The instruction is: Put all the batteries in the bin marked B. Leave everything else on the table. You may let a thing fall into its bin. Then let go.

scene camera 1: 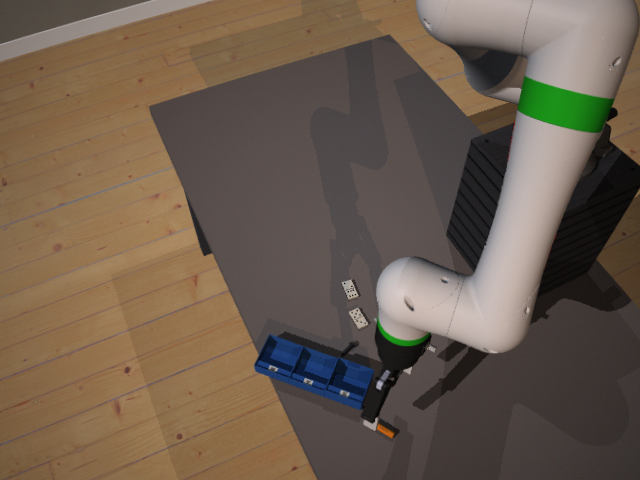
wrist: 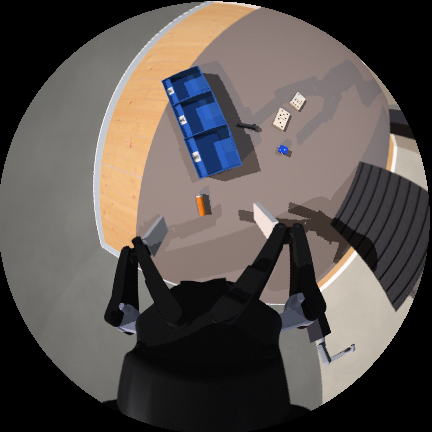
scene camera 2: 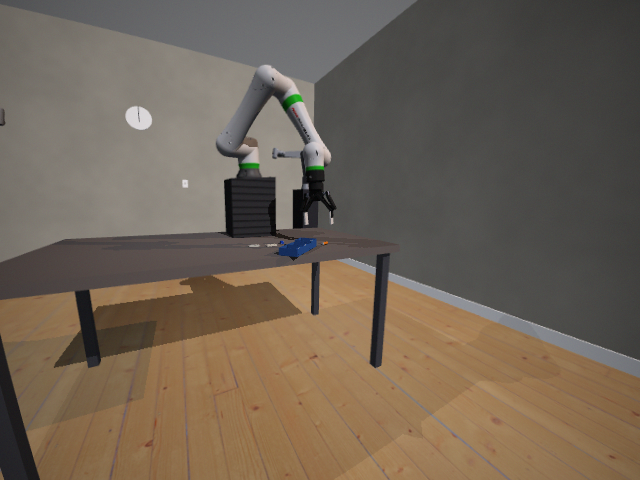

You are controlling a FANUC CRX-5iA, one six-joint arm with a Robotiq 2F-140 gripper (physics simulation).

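Seen in the pictures: gripper, fingertip midpoint: (scene camera 1: 388, 397) (wrist: 208, 217) (scene camera 2: 318, 224); arm's base, link origin: (scene camera 2: 250, 178).
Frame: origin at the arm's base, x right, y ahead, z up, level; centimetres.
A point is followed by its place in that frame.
Note:
An orange battery (scene camera 1: 385, 430) {y 56.0, x -17.9, z -34.7 cm} (scene camera 2: 325, 242) {y 56.3, x -17.6, z -34.9 cm} (wrist: 201, 205) {y 55.8, x -17.2, z -34.8 cm} lies on the table beside the end of the blue three-bin tray. The bin marked B (scene camera 1: 351, 376) {y 54.7, x -3.5, z -35.4 cm} (wrist: 215, 152) {y 55.9, x -5.2, z -35.4 cm} is the tray's end compartment nearest the battery; its label is too small to read clearly. No battery shows inside it. My gripper (scene camera 1: 389, 396) {y 53.9, x -14.7, z -25.5 cm} (scene camera 2: 318, 222) {y 53.9, x -14.7, z -25.5 cm} (wrist: 208, 217) {y 53.9, x -14.7, z -25.5 cm} is open and empty, well above the table. In the wrist view the battery shows ahead of the gap between the fingertips, nearer the left finger. In scene camera 1 a white fingertip shows right beside the battery's image.
Two white dominoes (scene camera 1: 349, 289) {y 42.0, x 15.4, z -35.3 cm} (scene camera 1: 358, 317) {y 44.6, x 7.9, z -35.5 cm} (wrist: 298, 101) {y 41.6, x 15.2, z -35.4 cm} (wrist: 281, 119) {y 44.7, x 7.4, z -35.4 cm} lie beyond the tray's long side. A dark bolt (scene camera 1: 349, 348) {y 51.2, x 2.3, z -35.2 cm} (wrist: 248, 127) {y 51.1, x 2.3, z -35.2 cm} lies close to the tray. A small blue object (scene camera 2: 281, 241) {y 43.1, x 1.1, z -34.7 cm} (wrist: 283, 149) {y 42.7, x 0.5, z -34.5 cm} lies near the dominoes. The black robot pedestal (scene camera 2: 252, 206) {y 12.4, x 4.0, z -17.5 cm} stands behind the table.

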